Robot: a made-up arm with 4 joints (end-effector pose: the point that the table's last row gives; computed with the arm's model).
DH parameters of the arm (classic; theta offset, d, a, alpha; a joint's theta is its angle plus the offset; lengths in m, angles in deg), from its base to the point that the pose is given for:
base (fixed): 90 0.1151 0 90
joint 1: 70.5 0 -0.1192 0
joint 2: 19.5 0.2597 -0.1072 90
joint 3: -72.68 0 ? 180
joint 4: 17.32 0.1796 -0.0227 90
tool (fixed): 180 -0.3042 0 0
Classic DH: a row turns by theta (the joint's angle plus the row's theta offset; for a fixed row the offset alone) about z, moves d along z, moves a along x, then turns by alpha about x.
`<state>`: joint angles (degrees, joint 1 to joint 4).
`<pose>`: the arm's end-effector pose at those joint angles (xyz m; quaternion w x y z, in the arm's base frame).
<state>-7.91 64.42 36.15 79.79</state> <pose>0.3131 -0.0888 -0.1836 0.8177 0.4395 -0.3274 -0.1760</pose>
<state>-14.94 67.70 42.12 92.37</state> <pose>0.3603 -0.1490 -0.1468 0.8111 0.4023 -0.3804 -0.1887</pose>
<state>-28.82 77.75 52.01 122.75</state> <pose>0.4518 -0.2717 -0.0432 0.7422 0.3377 -0.5269 -0.2397</pose>
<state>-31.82 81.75 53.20 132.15</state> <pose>0.4657 -0.3087 -0.0127 0.6998 0.3258 -0.5763 -0.2683</pose>
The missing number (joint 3, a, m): 0.2906
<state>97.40 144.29 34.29 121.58</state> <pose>0.3842 0.3152 0.1871 0.3710 -0.6213 -0.3539 0.5926</pose>
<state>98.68 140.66 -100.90 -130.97</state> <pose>0.0944 -0.3682 0.5892 0.4781 -0.8391 0.1284 -0.2254</pose>
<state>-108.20 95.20 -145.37 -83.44</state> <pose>0.7179 -0.3726 -0.2190 0.8520 -0.0971 -0.5112 0.0582</pose>
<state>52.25 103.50 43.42 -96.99</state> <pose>-0.0937 0.0778 -0.3929 0.0711 0.3311 0.1976 0.9199</pose>
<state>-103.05 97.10 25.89 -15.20</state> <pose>-0.1349 -0.2949 0.0463 0.9351 -0.0486 0.3505 -0.0182</pose>
